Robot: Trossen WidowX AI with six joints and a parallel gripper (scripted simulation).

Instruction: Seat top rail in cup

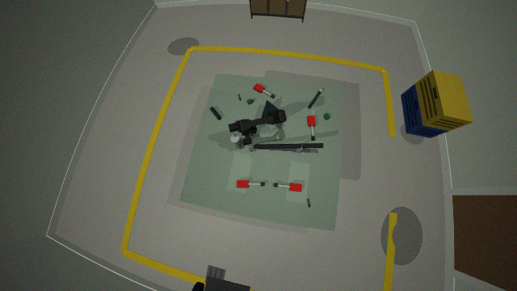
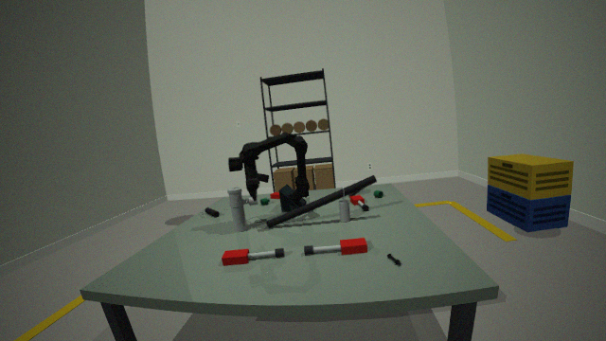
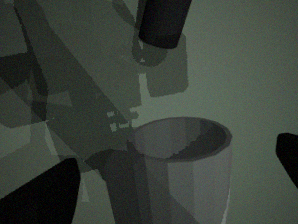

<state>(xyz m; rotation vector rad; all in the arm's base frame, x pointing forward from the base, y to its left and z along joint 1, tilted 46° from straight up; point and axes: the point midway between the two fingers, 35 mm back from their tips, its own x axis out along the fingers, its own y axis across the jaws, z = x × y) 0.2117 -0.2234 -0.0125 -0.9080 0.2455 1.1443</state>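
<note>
Now: the rail-end cup 2 cm to the right of my gripper tip. The rest, counted from my gripper tip: loop cap 42 cm to the left, 3 cm below, 2 cm ahead; black cylinder 35 cm to the right, 27 cm behind, 11 cm below.
</note>
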